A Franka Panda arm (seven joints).
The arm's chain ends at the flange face. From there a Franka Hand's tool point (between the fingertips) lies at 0.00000 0.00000 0.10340 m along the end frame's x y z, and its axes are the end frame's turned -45 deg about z.
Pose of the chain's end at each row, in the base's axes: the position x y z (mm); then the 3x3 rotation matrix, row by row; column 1 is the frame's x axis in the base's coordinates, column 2 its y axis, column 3 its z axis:
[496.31, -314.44, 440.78], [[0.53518, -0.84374, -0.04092], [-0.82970, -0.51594, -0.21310], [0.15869, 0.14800, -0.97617]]
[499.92, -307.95, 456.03], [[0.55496, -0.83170, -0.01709], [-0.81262, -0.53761, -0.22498], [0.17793, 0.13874, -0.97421]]
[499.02, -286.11, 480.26], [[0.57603, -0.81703, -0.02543], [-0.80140, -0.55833, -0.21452], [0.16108, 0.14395, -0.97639]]
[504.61, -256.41, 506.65], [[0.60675, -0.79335, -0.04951], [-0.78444, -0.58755, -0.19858], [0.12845, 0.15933, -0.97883]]
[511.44, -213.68, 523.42], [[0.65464, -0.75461, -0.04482], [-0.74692, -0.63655, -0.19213], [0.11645, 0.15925, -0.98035]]
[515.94, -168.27, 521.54], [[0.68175, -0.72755, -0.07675], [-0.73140, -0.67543, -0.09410], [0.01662, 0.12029, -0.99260]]
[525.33, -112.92, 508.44], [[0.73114, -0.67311, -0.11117], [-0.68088, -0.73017, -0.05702], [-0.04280, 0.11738, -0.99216]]
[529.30, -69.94, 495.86], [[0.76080, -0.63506, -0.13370], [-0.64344, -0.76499, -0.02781], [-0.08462, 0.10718, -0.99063]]
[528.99, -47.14, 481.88], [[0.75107, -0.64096, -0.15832], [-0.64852, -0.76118, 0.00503], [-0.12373, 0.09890, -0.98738]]
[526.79, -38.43, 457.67], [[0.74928, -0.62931, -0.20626], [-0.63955, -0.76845, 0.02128], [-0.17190, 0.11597, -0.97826]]
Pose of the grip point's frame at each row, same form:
[492.08, -336.47, 339.84], [[0.97504, -0.21818, -0.04092], [-0.22186, -0.95151, -0.21310], [0.00756, 0.21686, -0.97617]]
[498.15, -331.21, 355.30], [[0.98052, -0.19568, -0.01709], [-0.19446, -0.95476, -0.22498], [0.02771, 0.22392, -0.97421]]
[496.39, -308.29, 379.30], [[0.98504, -0.17041, -0.02543], [-0.17188, -0.96147, -0.21452], [0.01211, 0.21569, -0.97639]]
[499.49, -276.94, 405.44], [[0.99002, -0.13195, -0.04951], [-0.13922, -0.97014, -0.19858], [-0.02184, 0.20349, -0.97883]]
[506.81, -233.55, 422.05], [[0.99649, -0.07069, -0.04482], [-0.07804, -0.97826, -0.19213], [-0.03026, 0.19495, -0.98035]]
[508.00, -178.00, 418.91], [[0.99653, -0.03239, -0.07675], [-0.03958, -0.99478, -0.09410], [-0.07331, 0.09681, -0.99260]]
[513.84, -118.82, 405.85], [[0.99295, 0.04103, -0.11117], [0.03485, -0.99776, -0.05702], [-0.11326, 0.05274, -0.99216]]
[515.48, -72.82, 393.43], [[0.98702, 0.08891, -0.13370], [0.08595, -0.99591, -0.02781], [-0.13562, 0.01595, -0.99063]]
[512.62, -46.62, 379.78], [[0.98431, 0.07786, -0.15832], [0.07966, -0.99681, 0.00503], [-0.15742, -0.01756, -0.98738]]
[505.46, -36.23, 356.52], [[0.97481, 0.08483, -0.20626], [0.09115, -0.99561, 0.02128], [-0.20355, -0.03955, -0.97826]]

